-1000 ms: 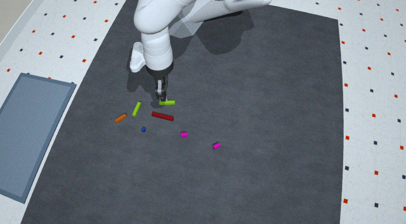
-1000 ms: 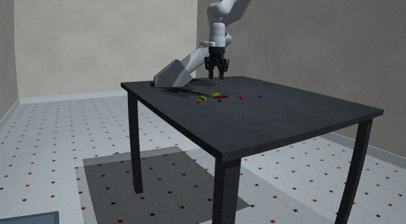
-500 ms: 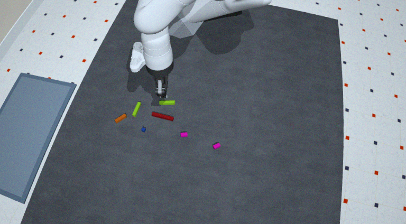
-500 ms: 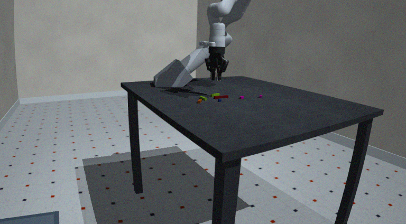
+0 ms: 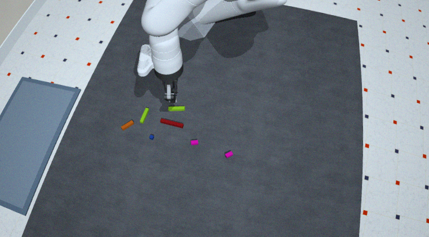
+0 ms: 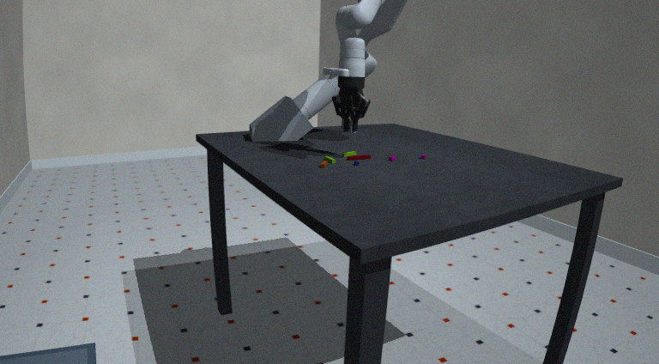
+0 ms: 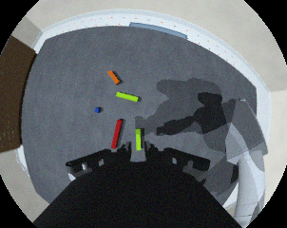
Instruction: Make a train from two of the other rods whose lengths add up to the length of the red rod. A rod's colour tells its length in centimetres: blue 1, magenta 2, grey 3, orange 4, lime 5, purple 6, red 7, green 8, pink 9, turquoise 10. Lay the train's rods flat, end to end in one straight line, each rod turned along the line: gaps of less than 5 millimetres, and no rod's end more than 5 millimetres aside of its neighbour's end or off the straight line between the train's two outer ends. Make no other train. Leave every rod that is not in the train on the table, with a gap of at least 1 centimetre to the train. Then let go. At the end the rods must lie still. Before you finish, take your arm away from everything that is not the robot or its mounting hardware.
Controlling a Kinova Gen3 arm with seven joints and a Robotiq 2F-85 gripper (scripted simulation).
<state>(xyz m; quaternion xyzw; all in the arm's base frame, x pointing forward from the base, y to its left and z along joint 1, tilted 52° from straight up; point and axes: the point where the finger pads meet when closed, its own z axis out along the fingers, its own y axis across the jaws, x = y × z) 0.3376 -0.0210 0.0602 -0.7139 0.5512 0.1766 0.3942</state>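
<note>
Now: the red rod 50 mm ahead of my hand, 10 mm to the left of it and 80 mm below it. Round my hand: blue rod: 110 mm ahead, 30 mm to the right, 80 mm below; then orange rod: 100 mm ahead, 120 mm to the right, 80 mm below.
</note>
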